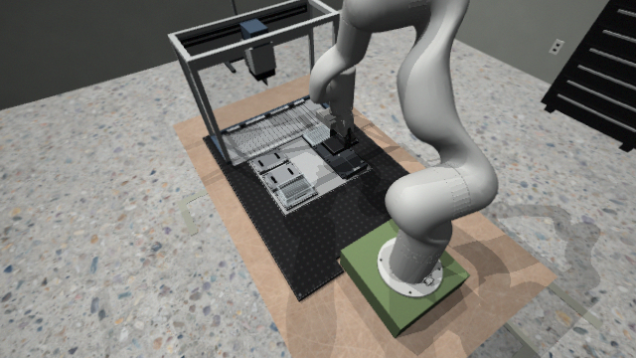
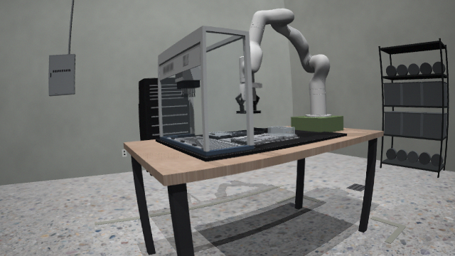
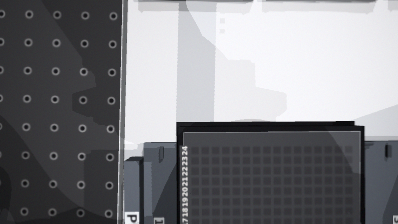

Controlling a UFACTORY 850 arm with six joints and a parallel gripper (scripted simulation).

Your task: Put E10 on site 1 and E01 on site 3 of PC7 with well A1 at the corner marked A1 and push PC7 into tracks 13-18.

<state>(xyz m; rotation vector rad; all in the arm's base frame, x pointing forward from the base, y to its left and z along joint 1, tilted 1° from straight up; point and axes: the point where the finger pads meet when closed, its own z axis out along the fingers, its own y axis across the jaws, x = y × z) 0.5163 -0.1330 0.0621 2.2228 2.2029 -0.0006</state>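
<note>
My hand is 8 cm short of the dark plate carrier PC7, 2 cm to the left of it and 12 cm above it. From my hand the other things lie so: deep-well block E07: 3 cm behind, 24 cm to the left, 11 cm below; then 96-well plate E01: 19 cm ahead, 3 cm to the right, 12 cm below; then dark 384-well plate E10: 1 cm below.
</note>
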